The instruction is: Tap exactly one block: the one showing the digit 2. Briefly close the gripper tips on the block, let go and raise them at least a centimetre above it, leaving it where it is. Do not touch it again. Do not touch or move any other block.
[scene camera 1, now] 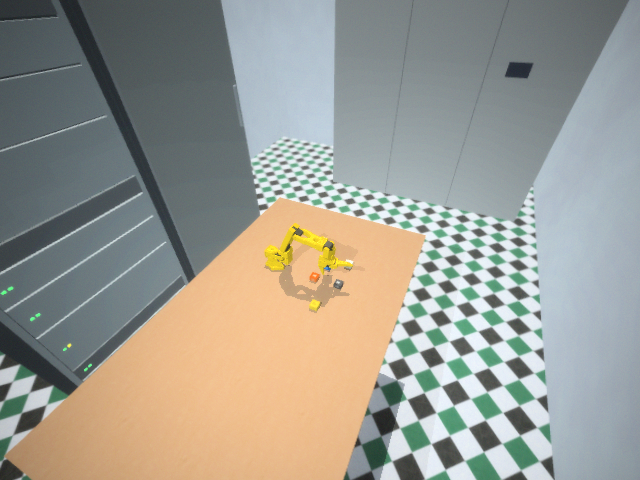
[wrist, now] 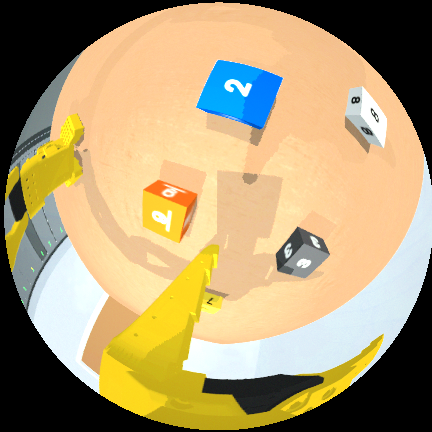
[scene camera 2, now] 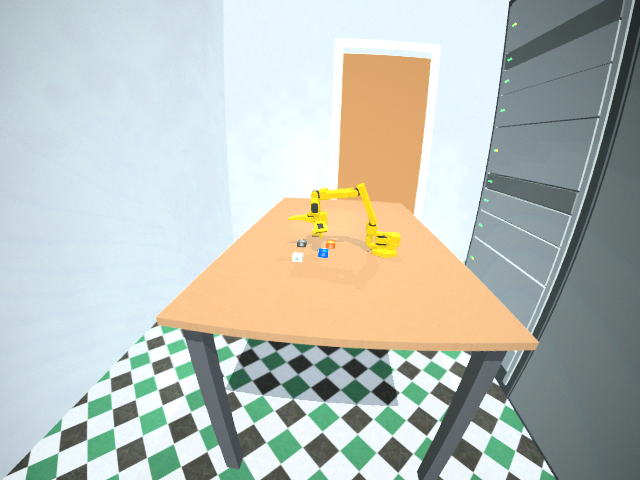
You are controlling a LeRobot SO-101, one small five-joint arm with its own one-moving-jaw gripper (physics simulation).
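The blue block (scene camera 1: 327, 268) (scene camera 2: 323, 253) (wrist: 240, 92) shows a white 2 on its top and lies flat on the table. In scene camera 1 the arm hides most of it. My gripper (scene camera 1: 339, 268) (scene camera 2: 303, 227) (wrist: 298, 291) is wide open and empty, above the table and apart from the blue block. In the wrist view the block lies well beyond the tip of the notched jaw, towards the top of the picture, and a shadow covers its right part. In scene camera 2 the gripper hangs higher up and behind the block.
An orange block (scene camera 1: 314, 277) (scene camera 2: 330, 244) (wrist: 169, 212), a dark grey block (scene camera 1: 338, 283) (scene camera 2: 301, 242) (wrist: 303, 254) with a 3 and a white block (scene camera 2: 297, 257) (wrist: 367, 117) with an 8 lie around. A yellow block (scene camera 1: 314, 305) (wrist: 211, 302) lies farther off, partly behind the jaw in the wrist view.
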